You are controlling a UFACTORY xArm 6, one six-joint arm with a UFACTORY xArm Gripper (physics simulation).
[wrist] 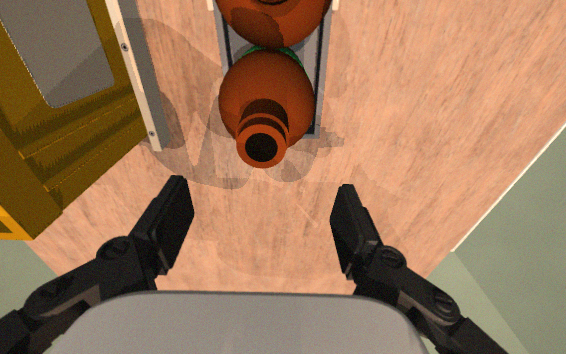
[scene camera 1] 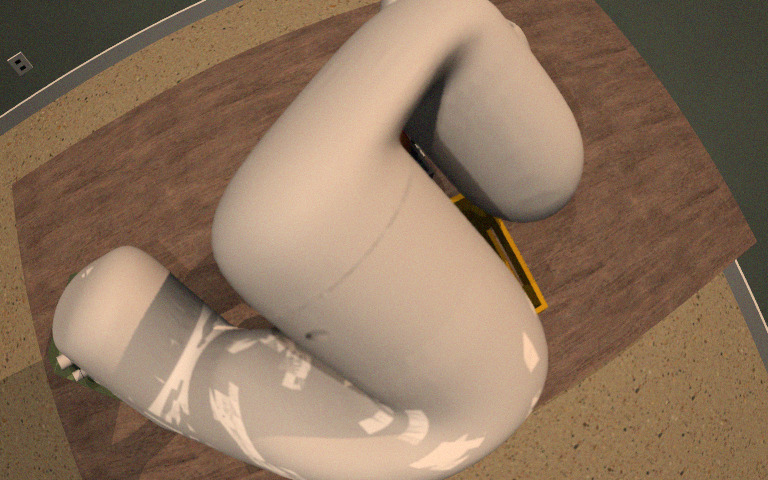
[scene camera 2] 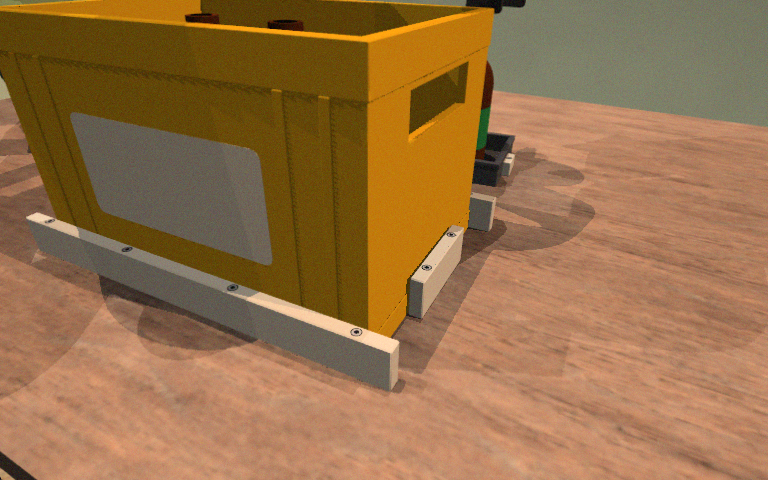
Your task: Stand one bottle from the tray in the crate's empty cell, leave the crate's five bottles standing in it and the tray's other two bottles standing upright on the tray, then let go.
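Places are measured from the arm's base along level axes (x ahead, y left, z up), in millimetres.
Pixels of known places: gripper, between the fingertips: (wrist: 263,198) (scene camera 2: 497,9).
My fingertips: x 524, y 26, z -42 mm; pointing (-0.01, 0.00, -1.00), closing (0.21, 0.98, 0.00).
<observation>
For each thing: its top centre in the pictures, then the offset to it from my fingertips. "spot": a spot on its surface instead. Level surfaces: height alone.
- yellow crate, centre of its top: (scene camera 2: 249,6) (scene camera 1: 421,294) 148 mm back, 210 mm right, 11 mm up
- brown bottle, centre of its top: (wrist: 261,148) 31 mm back, 4 mm left, 4 mm down
- short strip, a spot on its surface: (scene camera 2: 436,271) spot: 7 mm back, 257 mm right, 139 mm down
- wooden table, height of its surface: 164 mm down
The yellow crate (scene camera 1: 522,266) (scene camera 2: 430,181) (wrist: 85,125) stands upright; two brown bottle mouths (scene camera 2: 202,19) (scene camera 2: 285,25) show inside. Its other cells, the empty one included, are hidden. The dark tray (scene camera 2: 487,172) (wrist: 324,65) lies beside it. In the wrist view a brown bottle (wrist: 267,95) stands upright at the tray's near end, with another bottle (wrist: 280,27) behind it, partly cut off. The third does not show there. My gripper (wrist: 263,198) is open and empty; its fingertips are below the near bottle's mouth in the wrist view, apart from it.
White screwed strips (scene camera 2: 232,302) (wrist: 135,75) run along the crate's base; a short strip (scene camera 2: 436,271) lies at its end. My arm (scene camera 1: 385,237) covers most of the wooden table (scene camera 1: 640,141) in scene camera 1.
</observation>
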